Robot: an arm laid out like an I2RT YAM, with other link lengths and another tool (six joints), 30 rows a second.
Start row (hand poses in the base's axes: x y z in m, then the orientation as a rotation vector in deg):
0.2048 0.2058 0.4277 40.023 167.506 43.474
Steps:
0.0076 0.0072 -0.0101 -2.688 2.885 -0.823
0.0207 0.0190 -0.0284 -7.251 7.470 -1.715
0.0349 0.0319 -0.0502 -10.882 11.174 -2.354
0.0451 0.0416 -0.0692 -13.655 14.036 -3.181
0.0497 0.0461 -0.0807 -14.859 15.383 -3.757
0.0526 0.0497 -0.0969 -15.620 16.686 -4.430
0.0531 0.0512 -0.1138 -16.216 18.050 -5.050
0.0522 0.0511 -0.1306 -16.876 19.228 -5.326
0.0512 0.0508 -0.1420 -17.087 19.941 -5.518
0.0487 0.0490 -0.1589 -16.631 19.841 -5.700
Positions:
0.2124 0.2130 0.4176 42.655 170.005 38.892
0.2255 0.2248 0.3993 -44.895 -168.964 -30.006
0.2397 0.2377 0.3775 -46.260 -167.077 -22.898
0.2499 0.2474 0.3585 -47.720 -165.365 -17.545
0.2545 0.2519 0.3470 -48.652 -164.433 -15.195
0.2574 0.2555 0.3308 -49.712 -163.335 -13.511
0.2579 0.2570 0.3139 -50.684 -162.109 -12.048
0.2570 0.2569 0.2971 -51.131 -161.139 -10.596
0.2560 0.2566 0.2857 -51.438 -160.478 -9.988
0.2535 0.2548 0.2688 -51.704 -160.385 -10.668

